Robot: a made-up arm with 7 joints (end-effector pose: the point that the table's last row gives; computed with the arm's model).
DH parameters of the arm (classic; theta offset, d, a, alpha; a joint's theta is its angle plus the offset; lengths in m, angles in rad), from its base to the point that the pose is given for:
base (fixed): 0 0 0 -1.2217
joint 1: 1.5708 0 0 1.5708
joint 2: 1.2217 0 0 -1.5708
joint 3: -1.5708 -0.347 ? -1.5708
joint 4: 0 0 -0.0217 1.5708
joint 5: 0 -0.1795 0 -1.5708
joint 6: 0 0 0 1.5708
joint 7: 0 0 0 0
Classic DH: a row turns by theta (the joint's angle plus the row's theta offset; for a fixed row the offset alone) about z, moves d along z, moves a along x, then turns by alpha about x.
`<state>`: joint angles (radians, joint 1 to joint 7).
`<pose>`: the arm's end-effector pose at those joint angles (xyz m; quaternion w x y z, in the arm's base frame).
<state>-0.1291 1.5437 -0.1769 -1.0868 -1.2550 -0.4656 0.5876</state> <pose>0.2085 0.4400 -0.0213 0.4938 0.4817 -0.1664 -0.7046</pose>
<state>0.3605 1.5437 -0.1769 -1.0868 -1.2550 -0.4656 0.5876</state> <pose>0.1039 0.4667 -0.0947 0.5753 0.3206 -0.0090 -0.7524</pose>
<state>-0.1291 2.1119 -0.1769 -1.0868 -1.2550 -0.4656 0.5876</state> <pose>0.1764 0.3945 0.2253 0.3619 0.6140 0.0464 -0.6999</pose>
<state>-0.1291 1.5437 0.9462 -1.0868 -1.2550 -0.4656 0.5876</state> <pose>0.1119 0.4488 0.1536 0.3507 0.7721 -0.4149 -0.3297</pose>
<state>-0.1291 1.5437 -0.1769 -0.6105 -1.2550 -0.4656 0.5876</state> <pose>0.1477 0.4998 -0.0192 0.6401 0.5103 -0.0363 -0.5731</pose>
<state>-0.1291 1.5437 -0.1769 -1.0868 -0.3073 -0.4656 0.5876</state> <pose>0.2085 0.4400 -0.0213 0.6256 0.3649 -0.5207 -0.4520</pose>
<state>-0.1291 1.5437 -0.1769 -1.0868 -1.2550 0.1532 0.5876</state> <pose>0.2085 0.4400 -0.0213 0.4312 0.7207 -0.1523 -0.5210</pose>
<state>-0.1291 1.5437 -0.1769 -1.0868 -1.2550 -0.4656 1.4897</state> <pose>0.2085 0.4400 -0.0213 0.7515 0.3610 -0.3597 -0.4189</pose>
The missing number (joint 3, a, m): 0.039
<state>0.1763 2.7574 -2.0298 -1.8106 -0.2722 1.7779 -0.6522</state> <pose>-0.0759 0.2984 0.2426 0.1092 -0.2160 -0.9227 0.3000</pose>
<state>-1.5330 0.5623 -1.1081 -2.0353 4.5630 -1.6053 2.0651</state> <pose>0.3224 -0.1429 0.0345 0.1244 0.0994 -0.0659 -0.9850</pose>
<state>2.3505 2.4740 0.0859 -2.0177 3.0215 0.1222 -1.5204</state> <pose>-0.0282 0.3132 -0.1698 0.8804 -0.2263 0.4021 -0.1097</pose>
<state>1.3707 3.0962 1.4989 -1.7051 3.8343 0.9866 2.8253</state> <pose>0.3974 -0.0878 0.0367 0.1265 0.2917 0.6898 0.6505</pose>
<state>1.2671 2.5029 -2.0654 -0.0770 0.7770 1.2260 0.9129</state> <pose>0.2509 0.3959 0.2443 0.3412 -0.8089 -0.2740 0.3926</pose>
